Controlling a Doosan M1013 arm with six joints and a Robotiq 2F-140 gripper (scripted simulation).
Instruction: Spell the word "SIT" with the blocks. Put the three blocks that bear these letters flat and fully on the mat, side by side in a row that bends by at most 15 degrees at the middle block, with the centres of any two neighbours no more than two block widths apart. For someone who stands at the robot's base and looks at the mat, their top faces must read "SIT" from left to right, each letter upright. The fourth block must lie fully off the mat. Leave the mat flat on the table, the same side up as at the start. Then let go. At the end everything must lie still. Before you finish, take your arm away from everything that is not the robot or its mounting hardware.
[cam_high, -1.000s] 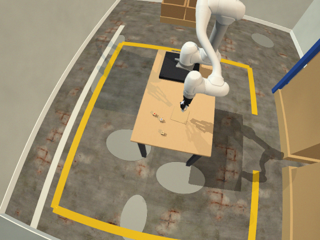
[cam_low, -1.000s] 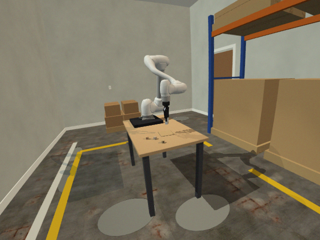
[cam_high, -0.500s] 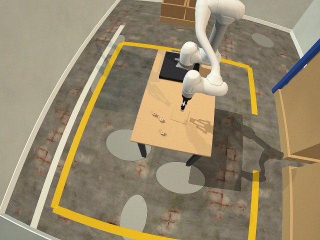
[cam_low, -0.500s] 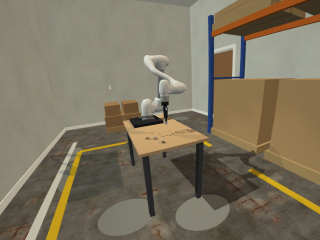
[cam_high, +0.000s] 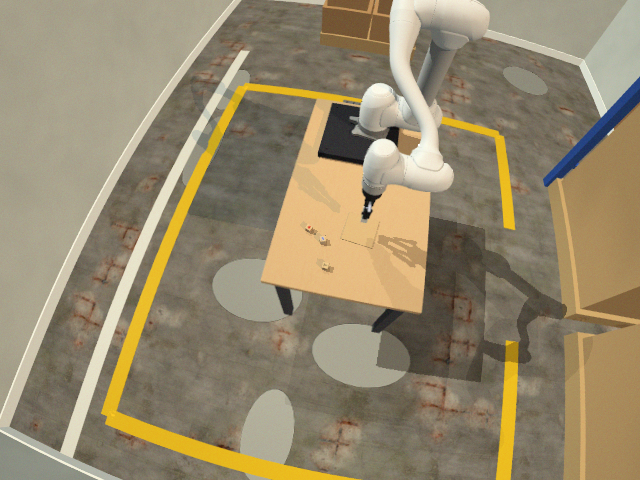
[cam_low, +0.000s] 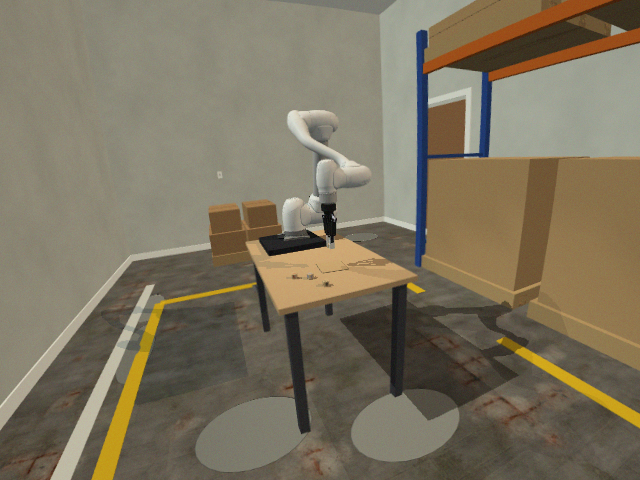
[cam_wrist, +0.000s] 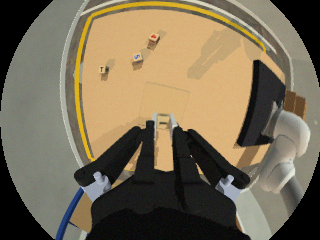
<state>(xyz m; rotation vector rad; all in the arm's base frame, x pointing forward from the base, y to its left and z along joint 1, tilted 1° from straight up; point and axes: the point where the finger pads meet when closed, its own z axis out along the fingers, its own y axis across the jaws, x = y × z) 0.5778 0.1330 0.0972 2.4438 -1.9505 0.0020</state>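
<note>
My hand is 140 mm above the tan mat. Round my hand: tan block: 220 mm ahead, 130 mm below, 80 mm to the right.
</note>
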